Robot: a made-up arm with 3 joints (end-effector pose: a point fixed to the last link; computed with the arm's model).
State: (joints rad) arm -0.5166 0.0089 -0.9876
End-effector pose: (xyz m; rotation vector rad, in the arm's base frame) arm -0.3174 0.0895 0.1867 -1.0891 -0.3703 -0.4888
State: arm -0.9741 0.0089 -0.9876
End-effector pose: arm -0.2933 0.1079 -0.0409 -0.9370 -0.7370 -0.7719
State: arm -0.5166 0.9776 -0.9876
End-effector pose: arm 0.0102 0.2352 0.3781 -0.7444 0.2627 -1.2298
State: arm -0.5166 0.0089 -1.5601
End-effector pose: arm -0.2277 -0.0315 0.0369 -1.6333 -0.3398 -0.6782
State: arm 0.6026 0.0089 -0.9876
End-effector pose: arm 0.0202 0.0925 0.6049 -1.2785 0.5437 0.2479
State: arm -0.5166 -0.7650 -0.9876
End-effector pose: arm -0.4052 -0.2216 0.1235 -1.2385 -0.8416 0.1744
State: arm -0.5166 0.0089 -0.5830
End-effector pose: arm -0.3945 0.1072 0.3156 -0.7057 -0.3778 -0.3518
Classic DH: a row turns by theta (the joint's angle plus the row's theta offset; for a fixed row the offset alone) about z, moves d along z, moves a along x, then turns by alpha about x. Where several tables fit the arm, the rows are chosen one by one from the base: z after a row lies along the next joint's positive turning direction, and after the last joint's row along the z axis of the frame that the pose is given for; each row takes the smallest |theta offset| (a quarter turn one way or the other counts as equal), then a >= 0, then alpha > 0; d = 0 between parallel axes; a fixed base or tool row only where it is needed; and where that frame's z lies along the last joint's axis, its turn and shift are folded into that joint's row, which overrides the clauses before.
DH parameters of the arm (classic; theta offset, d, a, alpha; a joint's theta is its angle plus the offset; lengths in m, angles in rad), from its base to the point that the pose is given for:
base (fixed): 0.0964 0.1193 0.1955 -1.5004
joint 1: 0 -0.2012 -0.0944 -1.6412
joint 2: -1.5317 -0.4618 -0.0644 -1.596
joint 3: -0.2197 -0.3815 0.2485 -1.3951
tool (fixed): -1.6586 0.2869 0 0

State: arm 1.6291 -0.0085 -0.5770
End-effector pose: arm 0.6533 0.1886 0.5186 -0.8642 1.5614 0.6843
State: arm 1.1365 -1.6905 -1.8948
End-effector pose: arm 0.3024 -0.5017 0.2380 -0.6866 -0.8082 1.3670
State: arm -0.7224 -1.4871 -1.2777
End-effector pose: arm -0.1969 -0.4947 0.0274 -1.5426 -1.5930 0.5016
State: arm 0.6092 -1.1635 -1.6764
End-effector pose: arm 0.0380 -0.4491 0.4043 -1.3109 -0.6525 1.0468
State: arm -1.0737 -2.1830 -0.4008
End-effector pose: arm -0.3233 -0.6475 0.2004 -1.4767 -1.2909 1.5279
